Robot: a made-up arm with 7 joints. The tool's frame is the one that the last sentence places. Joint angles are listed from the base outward.
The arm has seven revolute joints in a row. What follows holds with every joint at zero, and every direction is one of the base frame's. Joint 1 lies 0.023 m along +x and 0.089 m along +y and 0.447 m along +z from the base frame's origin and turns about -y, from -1.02 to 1.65 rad. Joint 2 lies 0.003 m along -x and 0.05 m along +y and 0.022 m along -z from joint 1 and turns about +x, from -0.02 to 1.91 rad. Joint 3 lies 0.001 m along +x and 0.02 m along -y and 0.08 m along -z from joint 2 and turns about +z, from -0.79 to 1.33 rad. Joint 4 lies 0.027 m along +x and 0.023 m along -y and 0.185 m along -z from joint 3 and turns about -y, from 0.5 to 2.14 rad. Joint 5 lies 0.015 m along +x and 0.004 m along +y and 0.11 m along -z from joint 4 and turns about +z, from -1.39 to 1.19 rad. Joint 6 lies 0.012 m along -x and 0.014 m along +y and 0.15 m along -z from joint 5 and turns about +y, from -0.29 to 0.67 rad. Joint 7 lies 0.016 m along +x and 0.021 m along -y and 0.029 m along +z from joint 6 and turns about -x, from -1.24 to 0.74 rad. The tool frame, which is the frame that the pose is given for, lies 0.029 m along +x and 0.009 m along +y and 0.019 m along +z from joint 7; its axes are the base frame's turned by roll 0.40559, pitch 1.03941 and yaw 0.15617 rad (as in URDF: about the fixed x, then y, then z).
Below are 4 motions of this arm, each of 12 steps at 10 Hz.
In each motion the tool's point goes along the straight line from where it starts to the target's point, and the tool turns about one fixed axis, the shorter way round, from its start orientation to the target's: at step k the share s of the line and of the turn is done. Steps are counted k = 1, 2, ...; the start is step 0. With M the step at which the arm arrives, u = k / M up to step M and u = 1 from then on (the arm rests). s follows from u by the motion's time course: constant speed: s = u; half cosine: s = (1 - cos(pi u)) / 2; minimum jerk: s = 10 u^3 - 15 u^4 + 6 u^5.
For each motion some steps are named. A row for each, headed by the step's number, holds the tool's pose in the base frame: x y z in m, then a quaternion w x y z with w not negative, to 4 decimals.
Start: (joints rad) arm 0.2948 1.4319 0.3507 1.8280 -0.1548 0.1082 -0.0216
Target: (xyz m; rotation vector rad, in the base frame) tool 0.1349 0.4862 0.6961 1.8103 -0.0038 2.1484
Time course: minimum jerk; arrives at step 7
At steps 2, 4, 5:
2: 0.2181 0.3279 0.5289 0.4270 0.7811 -0.3978 0.2219
4: 0.1707 0.4181 0.6242 0.2989 0.7491 -0.1856 0.5614
5: 0.1490 0.4594 0.6678 0.2207 0.6887 -0.0749 0.6866

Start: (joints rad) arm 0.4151 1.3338 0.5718 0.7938 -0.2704 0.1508 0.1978
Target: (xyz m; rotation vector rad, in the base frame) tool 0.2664 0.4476 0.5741 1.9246 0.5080 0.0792
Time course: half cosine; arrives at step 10
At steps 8, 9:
8: 0.2618 0.4553 0.5667 0.5631 0.8010 0.1910 0.0695
9: 0.2652 0.4496 0.5722 0.5487 0.8085 0.2082 0.0426

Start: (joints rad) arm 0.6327 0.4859 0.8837 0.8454 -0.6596 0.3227 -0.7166
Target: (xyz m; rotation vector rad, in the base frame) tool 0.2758 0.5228 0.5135 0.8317 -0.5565 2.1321
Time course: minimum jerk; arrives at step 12
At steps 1, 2, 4, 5, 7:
1: 0.3532 0.4233 0.3116 0.5542 0.4604 0.0809 0.6887
2: 0.3508 0.4264 0.3178 0.5502 0.4573 0.0717 0.6950
4: 0.3373 0.4438 0.3532 0.5255 0.4382 0.0188 0.7291
5: 0.3266 0.4575 0.3809 0.5043 0.4217 -0.0228 0.7532
7: 0.3028 0.4881 0.4432 0.4513 0.3801 -0.1156 0.7991

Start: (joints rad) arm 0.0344 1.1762 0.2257 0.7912 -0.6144 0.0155 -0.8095
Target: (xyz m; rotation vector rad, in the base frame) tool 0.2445 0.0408 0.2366 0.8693 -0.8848 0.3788
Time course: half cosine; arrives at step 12
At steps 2, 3, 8, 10, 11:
2: 0.2362 0.4596 0.2587 0.3794 0.8792 -0.1167 0.2636
3: 0.2369 0.4239 0.2568 0.4262 0.8537 -0.1466 0.2610
8: 0.2423 0.1530 0.2425 0.7182 0.5643 -0.3482 0.2112
10: 0.2439 0.0709 0.2382 0.7787 0.4493 -0.3963 0.1864
11: 0.2443 0.0484 0.2370 0.7925 0.4162 -0.4081 0.1790

